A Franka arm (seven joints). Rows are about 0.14 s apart.
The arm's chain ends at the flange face. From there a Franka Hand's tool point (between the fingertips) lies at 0.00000 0.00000 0.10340 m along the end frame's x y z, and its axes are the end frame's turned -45 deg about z.
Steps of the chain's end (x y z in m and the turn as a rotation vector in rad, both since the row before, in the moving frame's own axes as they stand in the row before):
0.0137 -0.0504 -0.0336 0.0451 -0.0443 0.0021
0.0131 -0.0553 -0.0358 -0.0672 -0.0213 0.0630
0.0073 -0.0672 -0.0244 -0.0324 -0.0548 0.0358
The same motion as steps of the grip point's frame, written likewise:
0.0454 -0.0325 -0.0338 0.0632 0.0006 0.0021
0.0418 -0.0267 -0.0361 -0.0325 -0.0626 0.0630
0.0463 -0.0441 -0.0246 0.0158 -0.0617 0.0358

